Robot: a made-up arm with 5 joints. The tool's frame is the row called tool.
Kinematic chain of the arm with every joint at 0, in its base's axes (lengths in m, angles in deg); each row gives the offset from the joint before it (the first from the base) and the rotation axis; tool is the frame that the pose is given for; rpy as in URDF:
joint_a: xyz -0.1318 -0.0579 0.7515 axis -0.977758 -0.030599 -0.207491
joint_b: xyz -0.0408 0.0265 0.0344 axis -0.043 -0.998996 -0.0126
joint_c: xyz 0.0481 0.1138 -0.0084 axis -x
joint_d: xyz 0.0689 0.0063 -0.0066 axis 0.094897 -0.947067 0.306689
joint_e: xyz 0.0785 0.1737 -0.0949 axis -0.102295 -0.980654 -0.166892
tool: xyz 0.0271 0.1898 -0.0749 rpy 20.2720 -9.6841 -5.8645
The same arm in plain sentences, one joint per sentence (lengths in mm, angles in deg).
The arm has five revolute joints in a row. What follows holds with every joint at zero, and every direction is one of the base frame's. The first joint sits 131.8 mm along -x and 57.9 mm along -y and 751.5 mm along +z from the base frame's origin and rotates about the direction (-0.977758, -0.030599, -0.207491). The second joint sits 40.8 mm along -x and 26.5 mm along +y and 34.4 mm along +z from the first joint and rotates about the direction (-0.043, -0.998996, -0.0126). The third joint sits 48.1 mm along +x and 113.8 mm along +y and 8.4 mm along -z from the second joint and rotates about -x. The fourth joint sits 68.9 mm along +x and 6.3 mm along +y and 6.6 mm along -z from the third joint and rotates about the direction (0.094897, -0.947067, 0.306689). The fifth joint sits 78.5 mm along +x and 173.7 mm along +y and 94.9 mm along -z from the fourth joint and rotates about the direction (-0.102295, -0.980654, -0.166892). The tool frame, which is the frame that the pose is given for, sits 27.1 mm along +x and 189.8 mm along +y and 74.9 mm along -z from the fifth joint; its axes are the base frame's turned by roll 20.27, pitch -9.68 and yaw -5.86 deg (as in URDF: about the fixed x, then y, then z).
